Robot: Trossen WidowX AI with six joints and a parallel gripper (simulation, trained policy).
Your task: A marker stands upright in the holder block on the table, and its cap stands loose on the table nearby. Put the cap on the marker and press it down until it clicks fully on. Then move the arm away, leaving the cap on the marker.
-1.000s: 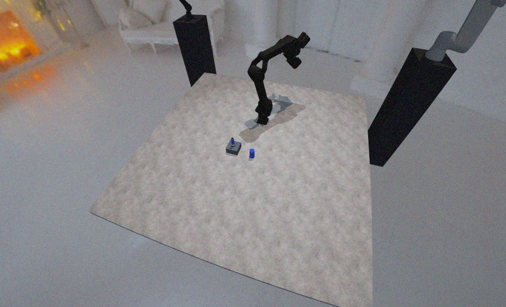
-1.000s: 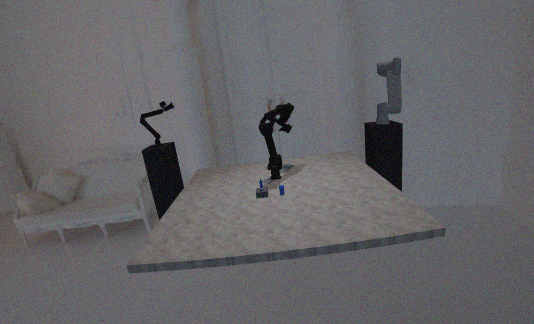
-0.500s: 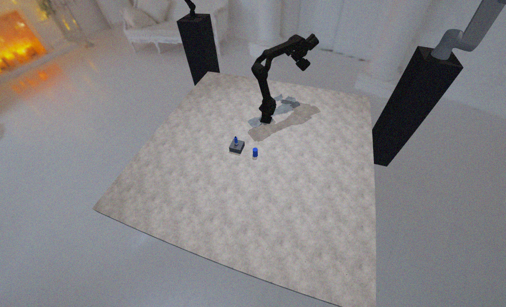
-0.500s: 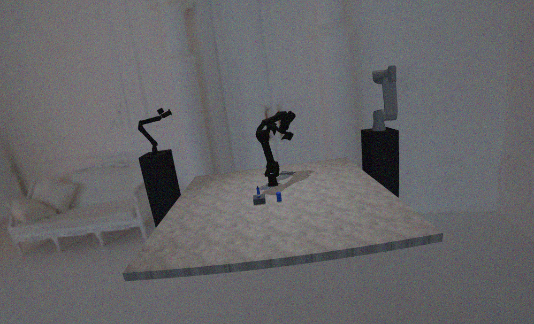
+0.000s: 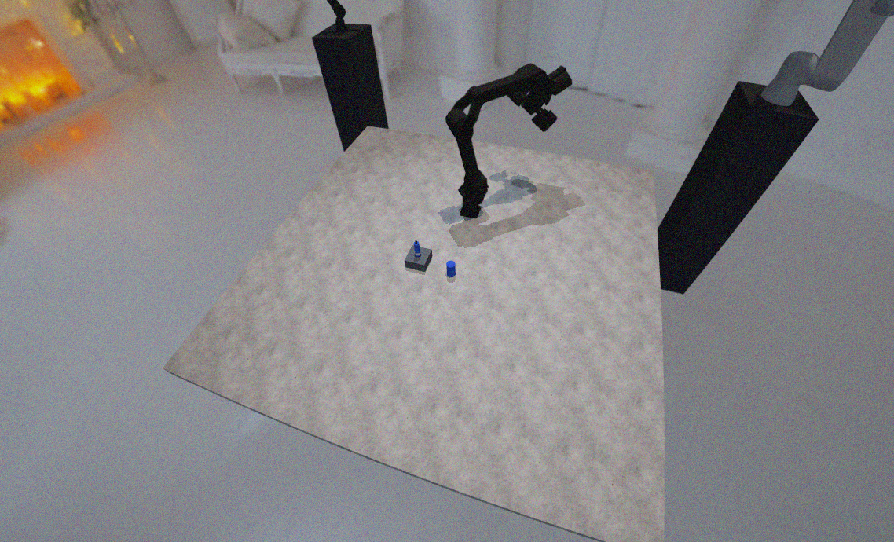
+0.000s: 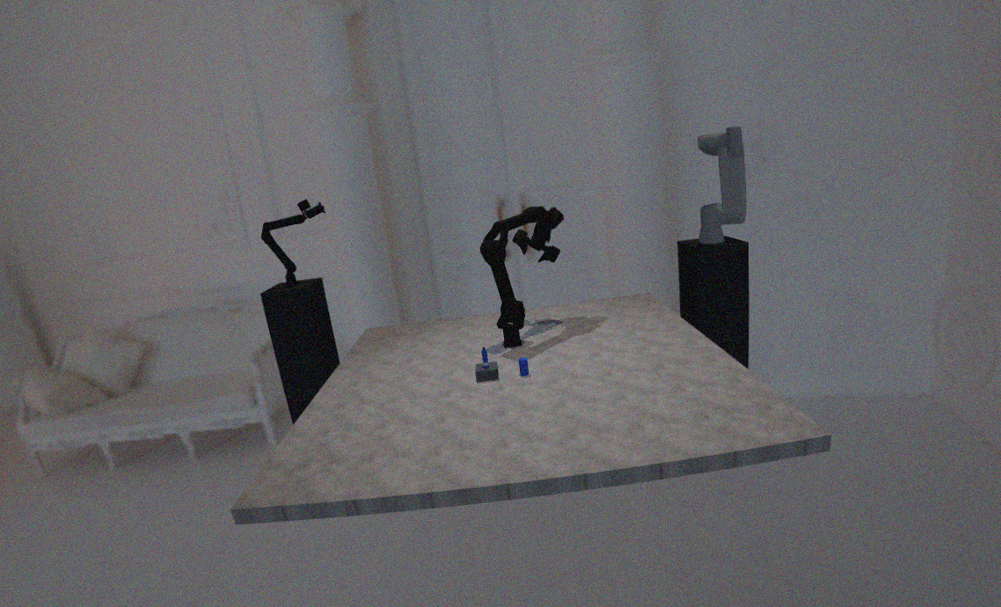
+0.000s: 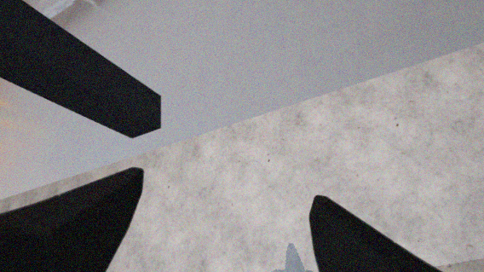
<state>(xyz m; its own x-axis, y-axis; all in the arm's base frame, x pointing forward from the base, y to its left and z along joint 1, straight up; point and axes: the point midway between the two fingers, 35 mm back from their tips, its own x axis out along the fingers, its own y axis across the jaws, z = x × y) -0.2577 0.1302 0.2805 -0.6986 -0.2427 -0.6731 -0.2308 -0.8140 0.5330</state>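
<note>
My gripper tip is 58 cm short of the blue cap, 23 cm above it and 10 cm to the left of it. From my gripper tip the other things lie so: grey holder block: 56 cm ahead, 24 cm below, 21 cm to the right; then blue marker: 56 cm ahead, 21 cm to the right, 18 cm below.
</note>
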